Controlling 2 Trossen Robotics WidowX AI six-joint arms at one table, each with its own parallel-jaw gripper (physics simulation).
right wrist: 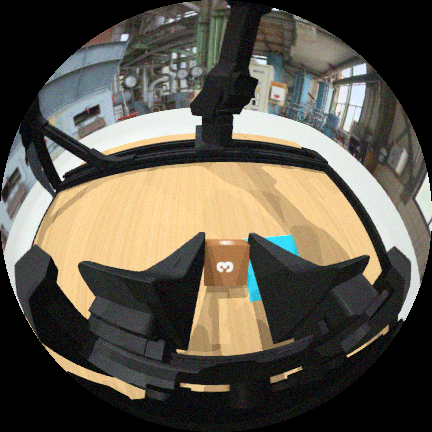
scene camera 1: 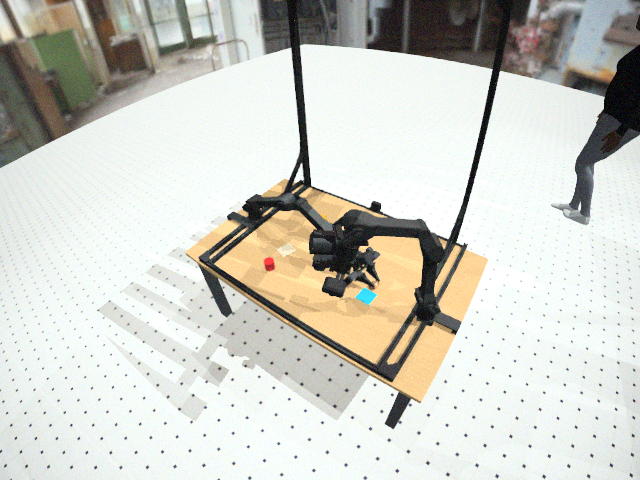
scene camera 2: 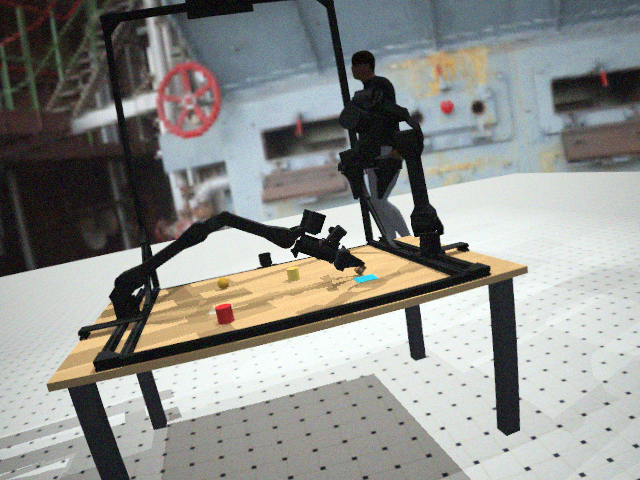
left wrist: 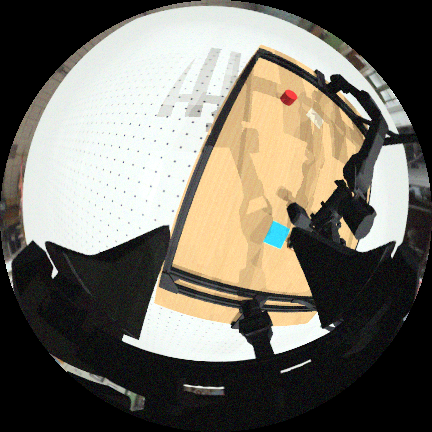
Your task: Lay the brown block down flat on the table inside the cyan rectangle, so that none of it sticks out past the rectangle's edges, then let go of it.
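Places are measured from the left arm's base along level axes (x ahead, y right, z down), in centimetres.
Pixels of known places: left gripper, fingertip midpoint: (scene camera 2: pixel 367 199) (left wrist: pixel 233 232); right gripper, fingertip midpoint: (right wrist: pixel 226 237) (scene camera 1: pixel 376 284) (scene camera 2: pixel 363 263); left arm's base, link origin: (right wrist: pixel 215 141) (scene camera 1: pixel 425 315) (scene camera 2: pixel 431 253) (left wrist: pixel 249 305); right arm's base, link origin: (scene camera 1: pixel 254 217) (scene camera 2: pixel 128 316) (left wrist: pixel 329 89).
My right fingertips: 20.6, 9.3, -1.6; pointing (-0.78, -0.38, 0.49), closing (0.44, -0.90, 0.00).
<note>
Ahead of a thing's pixels: the offset from my right fingertips to its top centre, as dx, dy, dz. "pt": to the spot under its first point.
The brown block {+1.1, +0.5, -0.3} (scene camera 1: pixel 375 283) (scene camera 2: pixel 359 270) (right wrist: pixel 226 264), marked with a 3, is held between the fingers of my right gripper (scene camera 2: pixel 360 267) (right wrist: pixel 226 237). It looks tilted and slightly above the table, beside the cyan rectangle. The cyan rectangle {pt +3.1, -4.3, +3.4} (scene camera 1: pixel 366 296) (scene camera 2: pixel 366 279) (left wrist: pixel 276 234) (right wrist: pixel 285 242) lies on the table. In the right wrist view it shows to the right of the block, partly hidden by the block and a finger. My left gripper (scene camera 2: pixel 370 196) (left wrist: pixel 233 232) is open and empty, high above the table. The gap under the block is hard to judge.
A red cylinder {+46.1, +0.5, -0.7} (scene camera 1: pixel 269 264) (scene camera 2: pixel 224 314) (left wrist: pixel 288 97) stands near a cream patch {pt +42.9, +12.1, +3.4} (scene camera 1: pixel 286 250) (left wrist: pixel 315 118). A yellow cylinder {+14.2, +19.5, -0.4} (scene camera 2: pixel 293 273) and a yellow ball {+32.8, +35.5, -0.4} (scene camera 2: pixel 223 282) are farther back. The left arm reaches over the right gripper in scene camera 1. A black frame borders the table.
</note>
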